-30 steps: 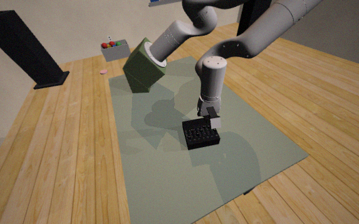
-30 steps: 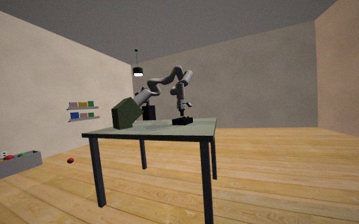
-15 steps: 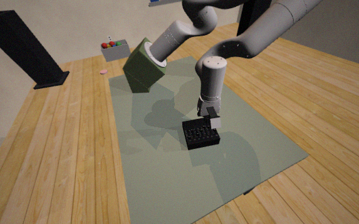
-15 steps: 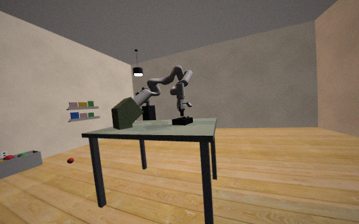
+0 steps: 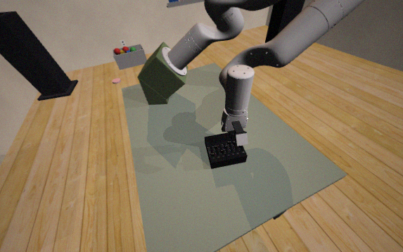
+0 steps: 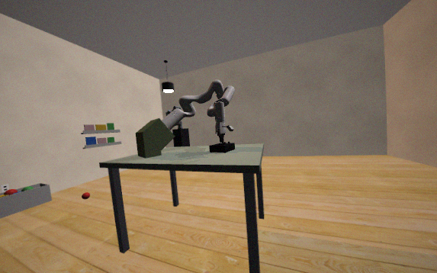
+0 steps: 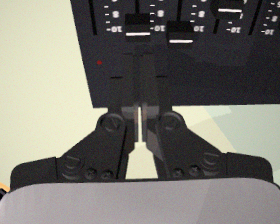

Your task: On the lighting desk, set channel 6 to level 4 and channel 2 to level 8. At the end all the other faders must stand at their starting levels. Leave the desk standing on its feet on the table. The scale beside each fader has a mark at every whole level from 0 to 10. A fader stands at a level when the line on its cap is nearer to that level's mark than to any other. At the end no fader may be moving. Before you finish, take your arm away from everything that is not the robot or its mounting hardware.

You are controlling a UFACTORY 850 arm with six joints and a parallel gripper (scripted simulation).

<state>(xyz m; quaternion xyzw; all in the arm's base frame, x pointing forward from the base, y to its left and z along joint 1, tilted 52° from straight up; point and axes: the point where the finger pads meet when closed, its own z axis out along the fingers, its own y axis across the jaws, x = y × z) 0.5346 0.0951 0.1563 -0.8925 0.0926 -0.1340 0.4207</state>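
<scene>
Right now my hand is 2 cm to the left of the channel 5 cap, 2 cm short of it and 2 cm above it. Also, from my hand: channel 3 cap: 7 cm to the right, 5 cm ahead, 2 cm below; fader cap: 6 cm ahead, 2 cm to the left, 2 cm below; channel 4 cap: 5 cm to the right, 4 cm ahead, 2 cm below.
</scene>
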